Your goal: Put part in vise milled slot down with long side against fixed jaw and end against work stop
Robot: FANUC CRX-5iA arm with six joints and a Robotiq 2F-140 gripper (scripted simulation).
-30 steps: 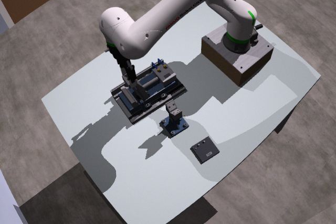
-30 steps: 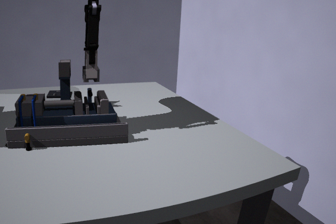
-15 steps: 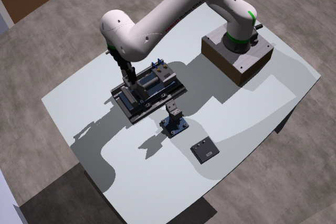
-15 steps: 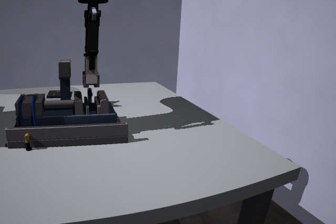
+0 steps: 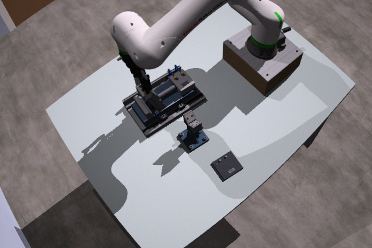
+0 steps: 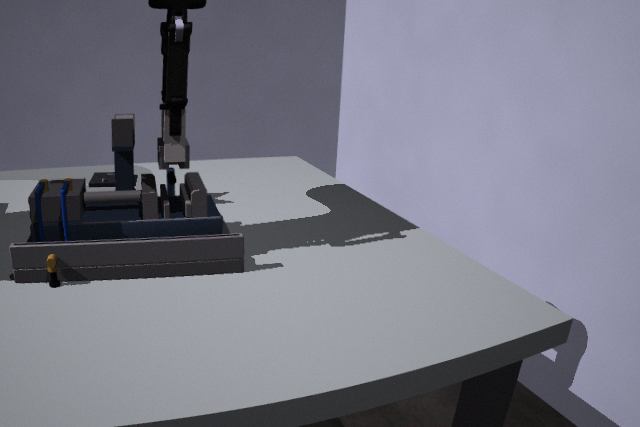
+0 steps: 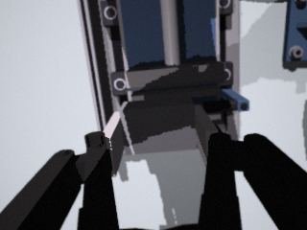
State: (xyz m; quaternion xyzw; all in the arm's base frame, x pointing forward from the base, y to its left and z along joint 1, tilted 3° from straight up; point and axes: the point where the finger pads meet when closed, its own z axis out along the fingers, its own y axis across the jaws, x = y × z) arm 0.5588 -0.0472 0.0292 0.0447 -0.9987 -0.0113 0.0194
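Now: the part 3 cm below my hand. The rest, counted from my hand: moving jaw: 3 cm behind, 2 cm to the left, 9 cm below; then fixed jaw: 3 cm ahead, 2 cm to the left, 9 cm below; then black work stop: 7 cm to the left, 8 cm below.
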